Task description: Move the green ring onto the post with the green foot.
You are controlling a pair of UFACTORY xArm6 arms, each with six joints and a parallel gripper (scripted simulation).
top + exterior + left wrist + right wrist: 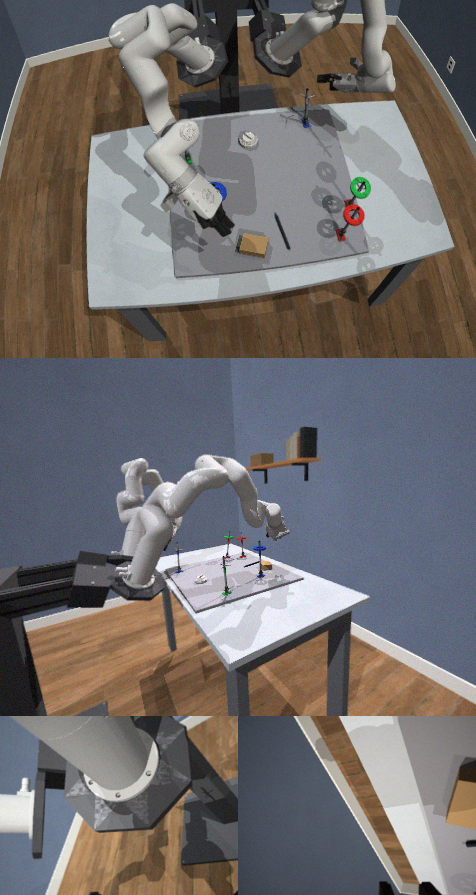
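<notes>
The green ring is 9 cm behind my right hand, 43 cm to the left of it and 6 cm below it. Round my right hand: black pen: 9 cm behind, 18 cm to the left, 21 cm below; blue ring: 13 cm behind, 1 cm to the right, 5 cm below; wooden block: 2 cm behind, 9 cm to the left, 20 cm below.
</notes>
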